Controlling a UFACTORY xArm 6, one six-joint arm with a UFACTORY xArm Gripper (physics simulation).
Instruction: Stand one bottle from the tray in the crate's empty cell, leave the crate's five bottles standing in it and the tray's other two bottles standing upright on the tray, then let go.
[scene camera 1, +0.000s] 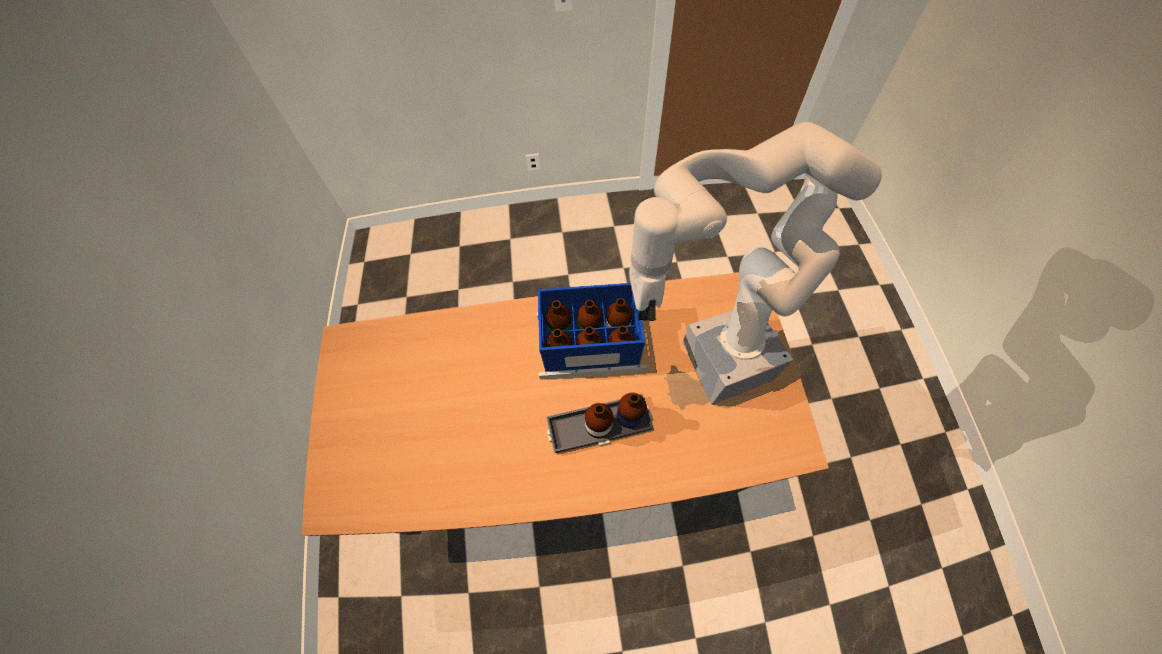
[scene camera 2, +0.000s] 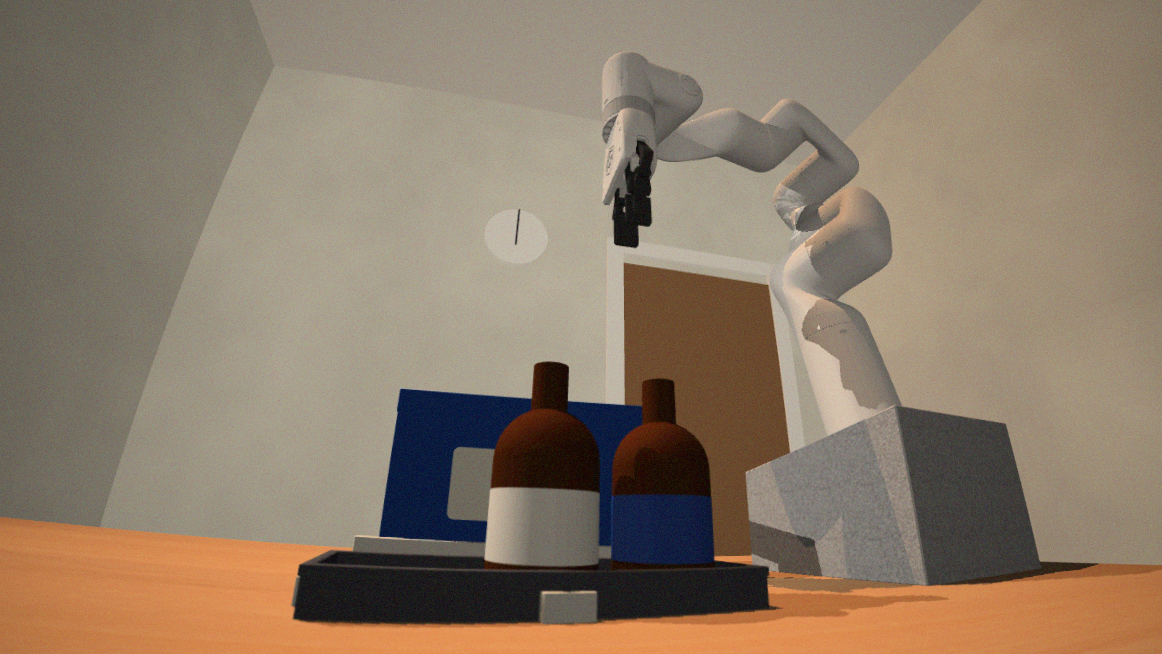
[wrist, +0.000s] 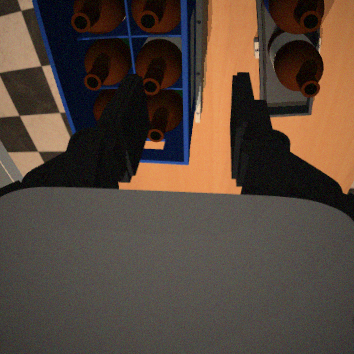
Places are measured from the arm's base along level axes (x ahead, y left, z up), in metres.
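Pixels of known places: gripper, fingertip midpoint: (scene camera 1: 643, 308) (scene camera 2: 632, 235) (wrist: 187, 99); arm's base, origin of the base link: (scene camera 1: 742, 341) (scene camera 2: 874, 449).
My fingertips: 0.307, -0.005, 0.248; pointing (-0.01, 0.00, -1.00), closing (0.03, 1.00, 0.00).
Note:
For each thing: its top centre in the pictures, then the offset to it from my fingertips, as dx, dy, dz. Level surfaces: height alone.
- blue crate, middle of its top: (scene camera 2: 526, 415) (wrist: 118, 88) (scene camera 1: 589, 314) +0.100, -0.119, -0.208
- dark tray, middle of its top: (scene camera 2: 544, 562) (wrist: 288, 49) (scene camera 1: 599, 422) +0.113, +0.135, -0.358
- white-label bottle, middle of its top: (scene camera 2: 551, 366) (wrist: 310, 88) (scene camera 1: 599, 408) +0.115, +0.137, -0.223
- blue-label bottle, middle of its top: (scene camera 2: 658, 382) (wrist: 310, 21) (scene camera 1: 634, 398) +0.025, +0.123, -0.223
- wooden table, its level: dz -0.383
The blue crate (scene camera 1: 552, 359) (scene camera 2: 422, 422) (wrist: 186, 145) has a brown bottle standing in each cell, in two rows; the back-left one (scene camera 1: 557, 315) stands upright like the others. Their lower parts are hidden by the crate walls. The dark tray (scene camera 1: 569, 433) (scene camera 2: 422, 593) (wrist: 280, 101) holds a white-label bottle (scene camera 1: 599, 419) (scene camera 2: 543, 524) (wrist: 299, 65) and a blue-label bottle (scene camera 1: 631, 407) (scene camera 2: 661, 524) (wrist: 291, 14), both upright, beside each other at its right end. My gripper (scene camera 1: 648, 311) (scene camera 2: 634, 227) (wrist: 187, 99) is part-way open and empty, high above the crate's right end.
The wooden table (scene camera 1: 406, 406) (scene camera 2: 146, 576) carries the crate, tray and the grey robot base block (scene camera 1: 715, 373) (scene camera 2: 967, 503) to their right. A pale strip (scene camera 1: 593, 372) (scene camera 2: 406, 543) lies along the crate's front. The arm reaches over from the base.

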